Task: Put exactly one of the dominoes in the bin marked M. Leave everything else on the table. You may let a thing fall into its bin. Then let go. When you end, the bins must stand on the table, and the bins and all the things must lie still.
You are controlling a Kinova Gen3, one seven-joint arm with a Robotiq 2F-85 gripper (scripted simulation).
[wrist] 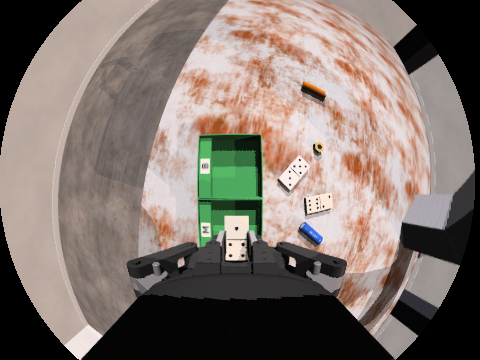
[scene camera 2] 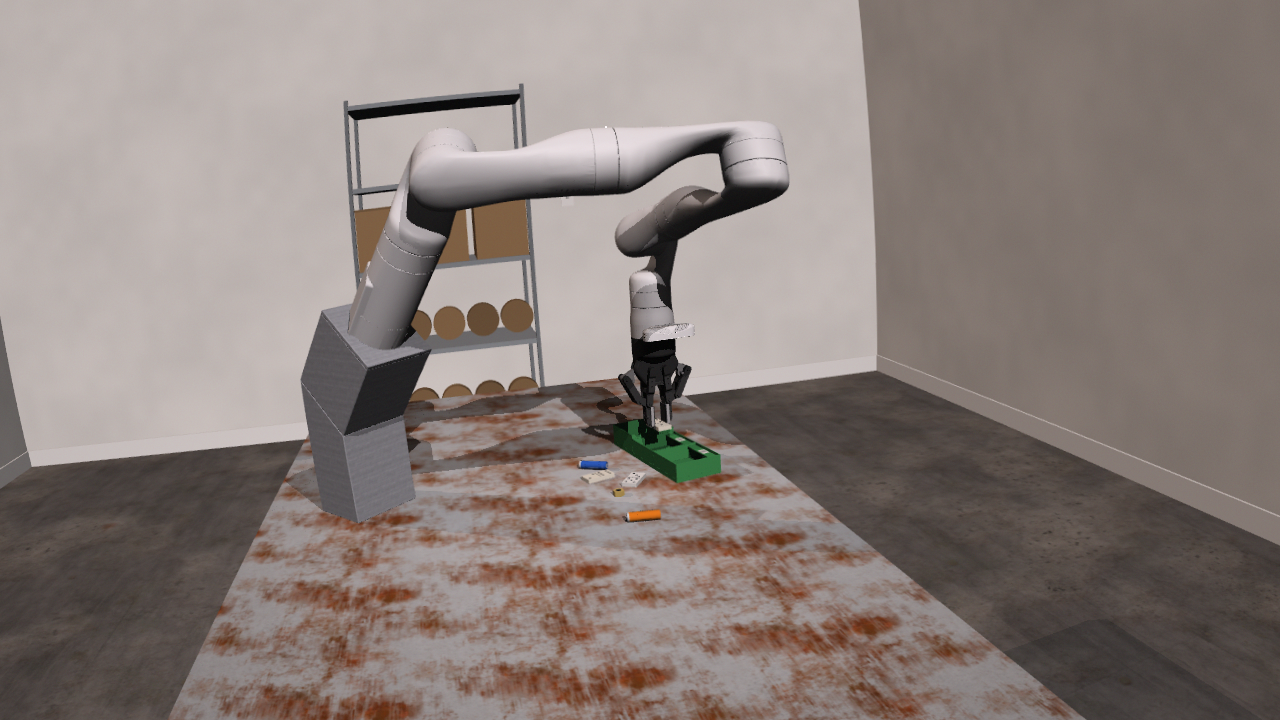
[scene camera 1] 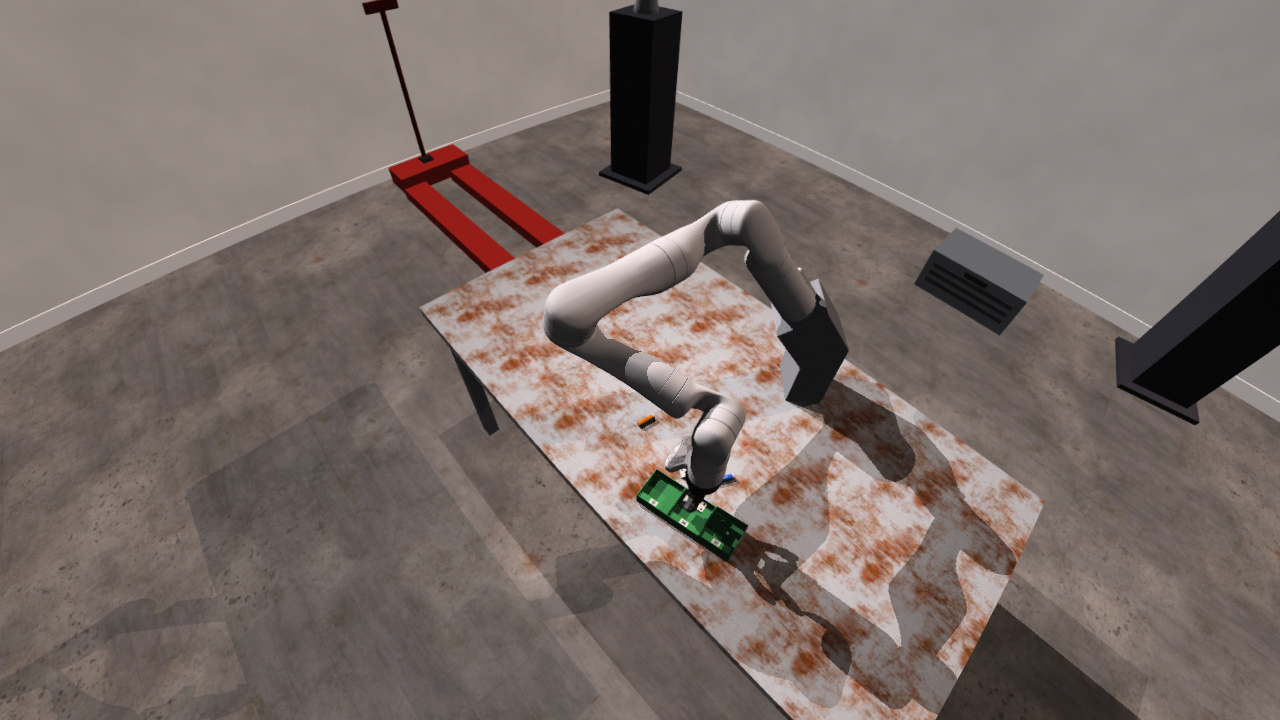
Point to a green three-compartment bin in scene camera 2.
At 634,437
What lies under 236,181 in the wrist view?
A green three-compartment bin.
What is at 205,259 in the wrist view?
My gripper.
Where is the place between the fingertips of my gripper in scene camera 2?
658,425
